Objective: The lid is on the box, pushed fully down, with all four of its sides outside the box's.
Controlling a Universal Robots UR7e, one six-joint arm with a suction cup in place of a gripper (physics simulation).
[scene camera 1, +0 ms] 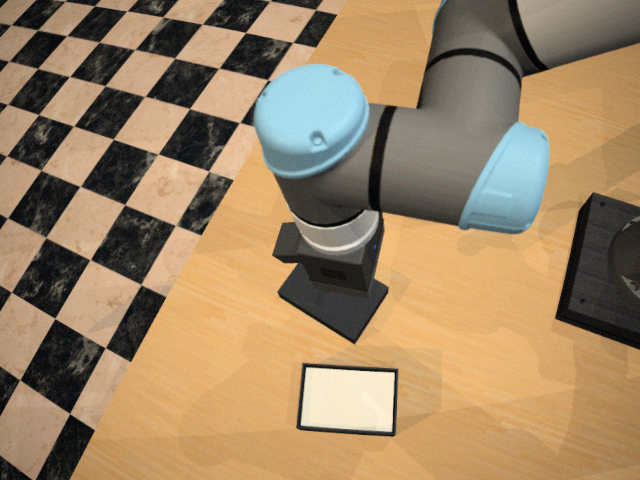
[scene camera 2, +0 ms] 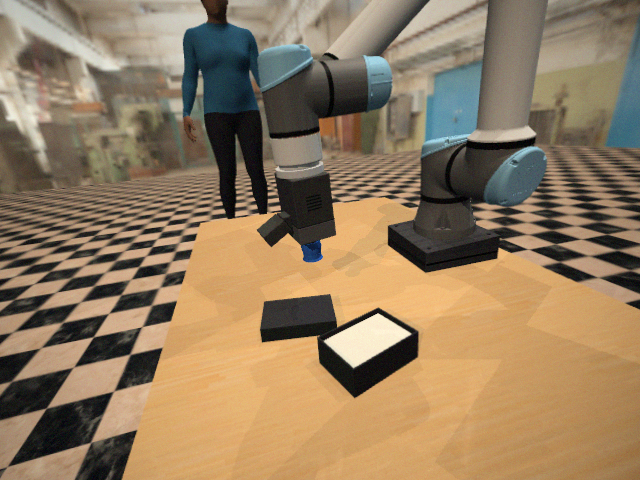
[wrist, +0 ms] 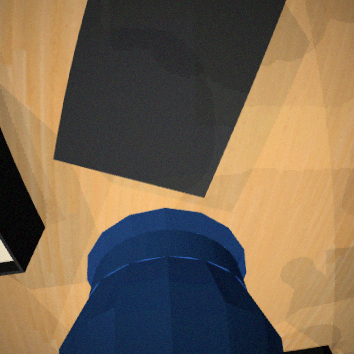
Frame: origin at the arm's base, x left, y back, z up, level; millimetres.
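Seen in the pictures: hand, its tool point: [scene camera 2: 312,257] [wrist: 166,278]; arm's base, origin of its link: [scene camera 2: 443,227].
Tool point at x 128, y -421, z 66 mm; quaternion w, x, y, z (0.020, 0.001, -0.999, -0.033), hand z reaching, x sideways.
Observation:
Pixels of each thing's middle, then the offset from my tool point to it. Level surfaces: height alone.
- black lid, middle of its body: [wrist: 164,63] [scene camera 1: 333,292] [scene camera 2: 298,316] dx -8, dy -36, dz -114 mm
- box, middle of its body: [scene camera 1: 348,400] [scene camera 2: 367,347] dx +138, dy +23, dz -103 mm
- wooden table, height of its surface: dz -127 mm
The black lid [scene camera 1: 343,315] [scene camera 2: 298,314] [wrist: 155,95] lies flat on the table, its plain closed face up, beside the box and turned relative to it. The box [scene camera 1: 397,403] [scene camera 2: 387,365] [wrist: 20,225] stands upright with black walls, open at the top, with a cream surface inside. My gripper, a blue suction cup [scene camera 2: 312,259] [wrist: 167,235], is open and hangs in the air above the table, near the lid; nothing is attached to it. In the first scene view the cup is hidden behind the tool body and arm.
The robot's dark base plate [scene camera 1: 584,258] [scene camera 2: 439,253] stands on the wooden table [scene camera 1: 232,335] [scene camera 2: 232,413], to the right of the lid and box in the first scene view. The table edge runs along the left. A person [scene camera 2: 219,67] stands behind the table.

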